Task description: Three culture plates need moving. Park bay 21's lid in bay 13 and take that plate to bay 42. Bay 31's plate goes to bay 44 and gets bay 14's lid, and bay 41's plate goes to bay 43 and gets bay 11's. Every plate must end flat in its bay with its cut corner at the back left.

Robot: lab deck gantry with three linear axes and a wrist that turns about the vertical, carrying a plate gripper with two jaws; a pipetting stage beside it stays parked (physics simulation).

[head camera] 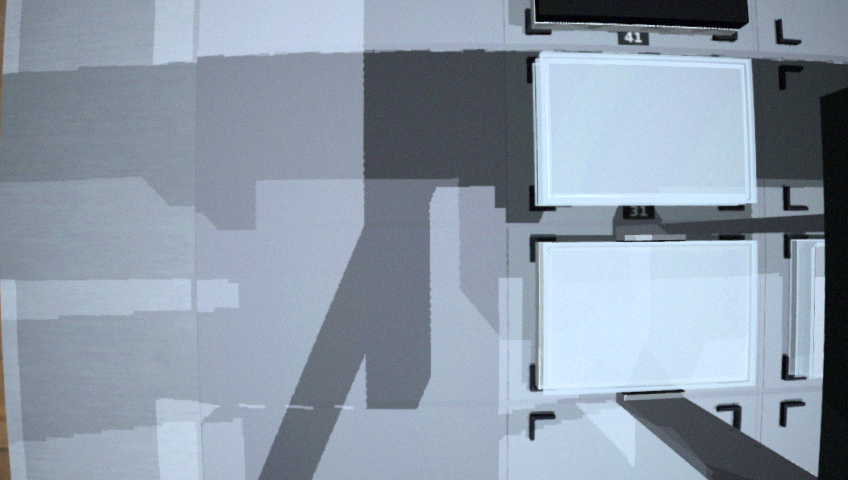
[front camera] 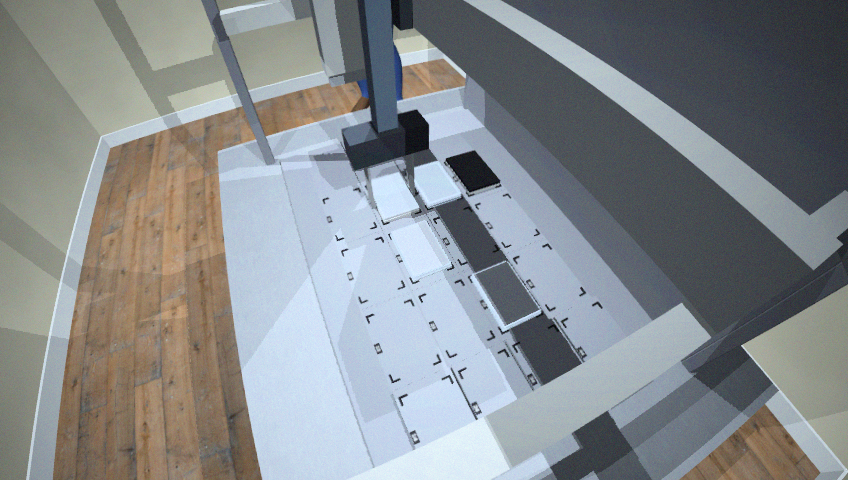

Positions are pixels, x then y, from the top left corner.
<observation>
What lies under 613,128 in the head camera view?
A clear rimmed piece.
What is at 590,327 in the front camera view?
A bay 44.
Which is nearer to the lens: the black-topped piece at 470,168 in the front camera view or the clear plate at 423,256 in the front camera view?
The clear plate.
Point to a dark wall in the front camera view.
760,85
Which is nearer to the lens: the clear rimmed piece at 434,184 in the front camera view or the clear plate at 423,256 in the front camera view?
The clear plate.
</observation>
